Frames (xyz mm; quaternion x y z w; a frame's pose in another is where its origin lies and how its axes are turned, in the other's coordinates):
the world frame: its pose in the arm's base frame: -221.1 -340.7 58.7 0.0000 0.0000 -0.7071 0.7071
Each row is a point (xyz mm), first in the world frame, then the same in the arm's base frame.
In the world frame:
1: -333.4 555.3 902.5
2: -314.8 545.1 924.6
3: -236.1 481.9 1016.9
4: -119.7 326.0 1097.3
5: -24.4 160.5 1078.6
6: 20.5 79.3 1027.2
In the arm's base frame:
1: 334.2 -7.3 961.2
2: 324.0 -25.9 983.3
3: 260.8 -104.6 1075.6
4: 104.9 -221.0 1156.0
5: -60.6 -316.3 1137.3
6: -141.8 -361.2 1085.9

